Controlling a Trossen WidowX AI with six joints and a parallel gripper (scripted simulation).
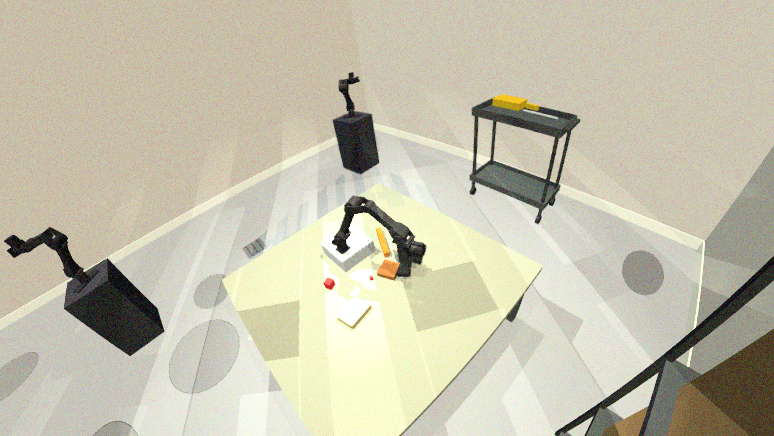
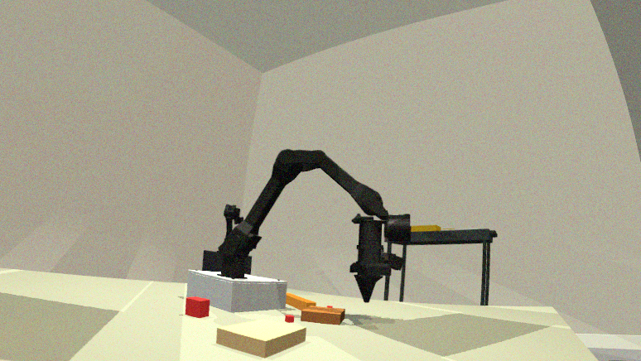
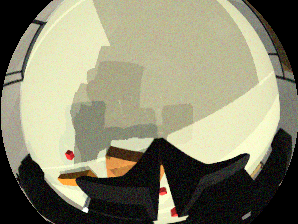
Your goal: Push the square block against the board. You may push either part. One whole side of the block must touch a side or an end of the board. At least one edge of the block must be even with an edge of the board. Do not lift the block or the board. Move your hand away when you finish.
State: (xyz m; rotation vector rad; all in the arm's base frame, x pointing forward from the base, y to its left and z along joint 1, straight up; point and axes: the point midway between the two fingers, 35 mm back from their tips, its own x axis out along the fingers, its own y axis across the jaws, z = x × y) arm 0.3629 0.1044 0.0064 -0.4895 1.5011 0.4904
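Right now my gripper tip is 11 cm past the square orange block, 4 cm above it and 2 cm to the left of it. Also, from my gripper tip: orange piece 28 cm behind, 11 cm to the left, 4 cm below; then tan block 31 cm to the right, 6 cm behind, 4 cm below.
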